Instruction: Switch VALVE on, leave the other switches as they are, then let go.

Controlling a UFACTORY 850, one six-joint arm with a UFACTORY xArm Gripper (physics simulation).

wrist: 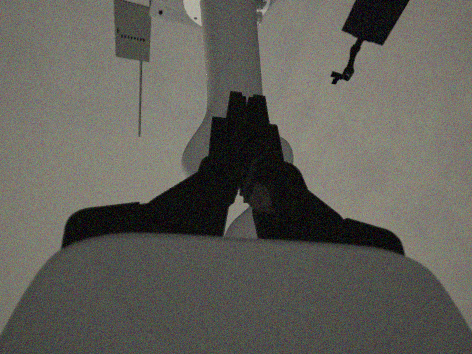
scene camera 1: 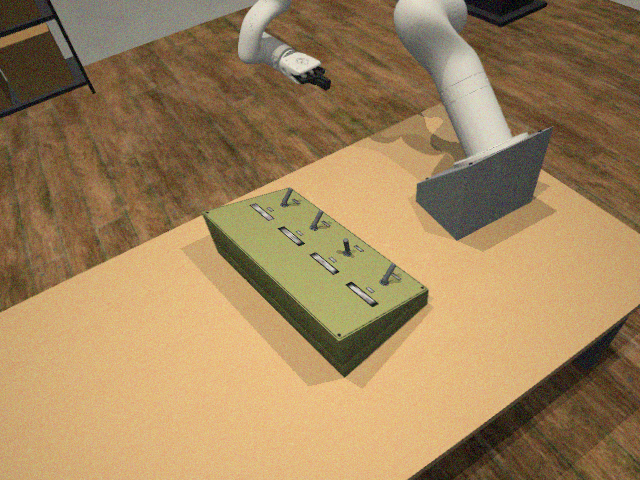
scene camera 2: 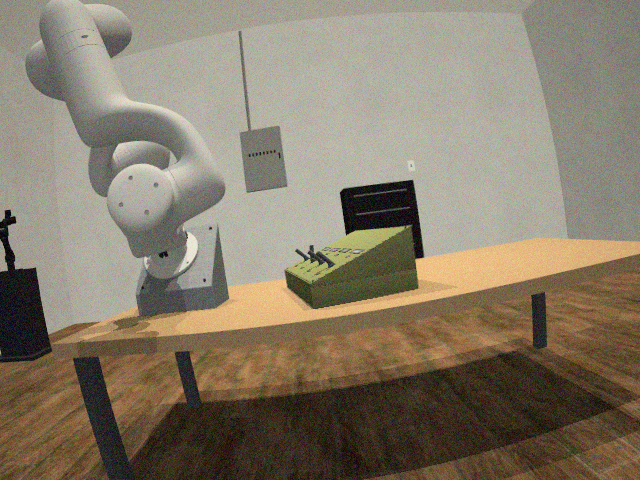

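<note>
A green sloped switch box [scene camera 1: 289, 268] [scene camera 2: 367, 268] stands on the table. It carries a row of several dark toggle levers. In scene camera 1, three levers, the far one [scene camera 1: 286, 197], the second [scene camera 1: 316, 220] and the near one [scene camera 1: 388, 274], lean the same way, and the third lever [scene camera 1: 346, 246] stands differently, more upright. The labels are too small to read, so I cannot tell which is VALVE. My gripper [scene camera 1: 326, 83] [wrist: 241, 118] is shut and empty, raised well away from the box, beyond the table's far edge in scene camera 1. It touches no lever.
The wooden table [scene camera 1: 129, 372] [scene camera 2: 516, 263] bears the box and the grey wedge-shaped arm base [scene camera 1: 491, 191] [scene camera 2: 180, 302]. A shelf unit [scene camera 1: 72, 46] stands at the far left in scene camera 1. A black cabinet [scene camera 2: 382, 206] and a grey wall panel [scene camera 2: 263, 167] are behind the table.
</note>
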